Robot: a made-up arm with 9 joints. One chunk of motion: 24 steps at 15 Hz.
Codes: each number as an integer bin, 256 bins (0 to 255) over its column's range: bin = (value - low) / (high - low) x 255, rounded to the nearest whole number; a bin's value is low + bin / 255 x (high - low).
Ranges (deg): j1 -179.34..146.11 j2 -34.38..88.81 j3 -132.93..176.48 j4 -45.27..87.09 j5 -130.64..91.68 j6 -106..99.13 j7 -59.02..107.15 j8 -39.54..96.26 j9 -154.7..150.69
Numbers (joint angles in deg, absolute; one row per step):
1: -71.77 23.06 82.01 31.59 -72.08 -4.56 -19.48 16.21 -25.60
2: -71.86 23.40 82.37 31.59 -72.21 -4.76 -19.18 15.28 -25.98
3: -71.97 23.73 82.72 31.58 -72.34 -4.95 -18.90 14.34 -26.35
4: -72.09 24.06 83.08 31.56 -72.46 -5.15 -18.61 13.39 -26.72
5: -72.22 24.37 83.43 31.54 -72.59 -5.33 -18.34 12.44 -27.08
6: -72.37 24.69 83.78 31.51 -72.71 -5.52 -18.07 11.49 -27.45
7: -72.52 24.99 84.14 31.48 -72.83 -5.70 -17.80 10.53 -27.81
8: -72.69 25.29 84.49 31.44 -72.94 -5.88 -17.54 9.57 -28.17
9: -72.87 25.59 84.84 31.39 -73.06 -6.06 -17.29 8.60 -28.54
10: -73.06 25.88 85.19 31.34 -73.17 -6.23 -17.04 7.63 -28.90
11: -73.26 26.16 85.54 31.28 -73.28 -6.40 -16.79 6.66 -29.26
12: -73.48 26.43 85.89 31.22 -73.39 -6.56 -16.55 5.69 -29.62
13: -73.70 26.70 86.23 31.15 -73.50 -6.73 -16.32 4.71 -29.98
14: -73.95 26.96 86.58 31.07 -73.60 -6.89 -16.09 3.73 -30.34
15: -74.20 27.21 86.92 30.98 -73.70 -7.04 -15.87 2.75 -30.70
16: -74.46 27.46 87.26 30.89 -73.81 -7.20 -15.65 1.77 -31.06
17: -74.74 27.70 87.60 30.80 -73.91 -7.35 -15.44 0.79 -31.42
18: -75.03 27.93 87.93 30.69 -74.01 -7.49 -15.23 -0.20 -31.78
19: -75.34 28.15 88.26 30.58 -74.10 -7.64 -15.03 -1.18 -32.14
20: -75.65 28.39 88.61 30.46 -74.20 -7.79 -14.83 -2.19 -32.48
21: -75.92 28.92 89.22 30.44 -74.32 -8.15 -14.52 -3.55 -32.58
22: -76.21 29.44 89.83 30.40 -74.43 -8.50 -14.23 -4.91 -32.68
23: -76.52 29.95 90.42 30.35 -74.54 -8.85 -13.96 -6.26 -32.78
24: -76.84 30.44 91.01 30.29 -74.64 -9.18 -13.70 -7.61 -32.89
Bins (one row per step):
1: 84 119 177 148 67 126 61 105 108
2: 84 120 177 148 67 126 61 103 107
3: 84 120 178 148 67 126 62 101 107
4: 84 121 178 148 67 125 62 99 107
5: 84 122 178 148 67 125 62 98 107
6: 84 122 179 148 66 125 63 96 106
7: 84 123 179 148 66 125 63 94 106
8: 84 124 179 148 66 124 64 92 106
9: 83 124 179 148 66 124 64 90 105
10: 83 125 180 148 66 124 64 89 105
11: 83 125 180 147 66 124 65 87 105
12: 83 126 180 147 66 124 65 85 104
13: 83 126 181 147 66 123 66 83 104
14: 83 127 181 147 65 123 66 81 104
15: 82 127 181 147 65 123 66 79 104
16: 82 128 181 147 65 123 67 78 103
17: 82 129 182 147 65 123 67 76 103
18: 82 129 182 146 65 122 67 74 103
19: 81 129 182 146 65 122 68 72 102
20: 81 130 183 146 65 122 68 70 102
21: 81 131 183 146 65 122 68 68 102
22: 81 132 184 146 64 121 69 65 102
23: 81 133 184 146 64 121 69 62 102
24: 80 134 185 146 64 120 70 60 102

